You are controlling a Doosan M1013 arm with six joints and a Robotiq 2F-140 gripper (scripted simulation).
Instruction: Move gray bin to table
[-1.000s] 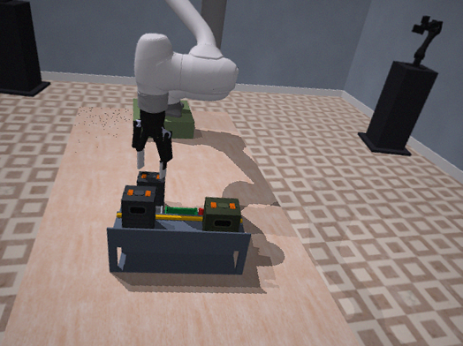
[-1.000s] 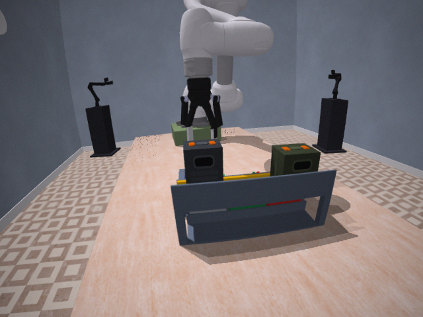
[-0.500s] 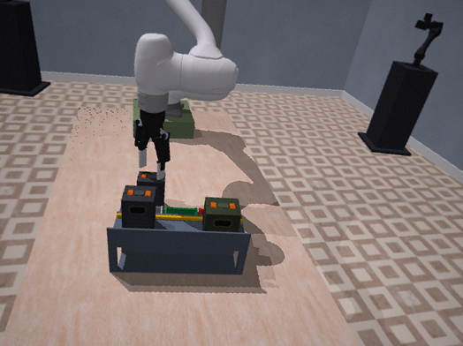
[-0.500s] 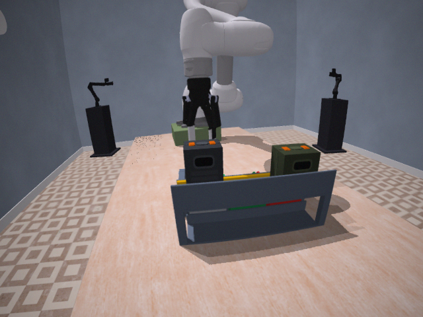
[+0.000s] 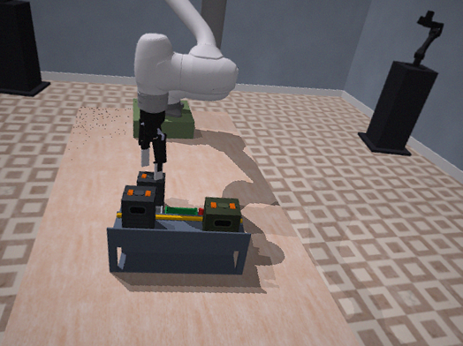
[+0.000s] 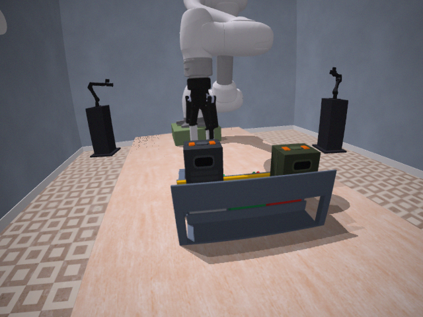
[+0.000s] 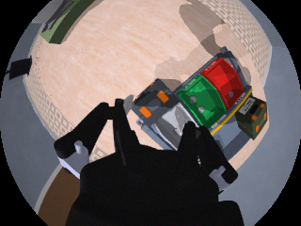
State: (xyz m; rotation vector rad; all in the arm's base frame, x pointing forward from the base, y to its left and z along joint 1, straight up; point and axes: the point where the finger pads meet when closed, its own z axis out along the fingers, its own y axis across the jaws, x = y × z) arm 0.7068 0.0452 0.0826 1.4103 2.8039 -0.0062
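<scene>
My hand is 130 mm short of the gray open bin and 130 mm above it. From my hand the other things lie so: yellow rail 180 mm ahead, 120 mm to the left, 70 mm below; black bin 230 mm ahead, 10 mm below; green bin 130 mm below, 120 mm ahead, 110 mm to the left.
</scene>
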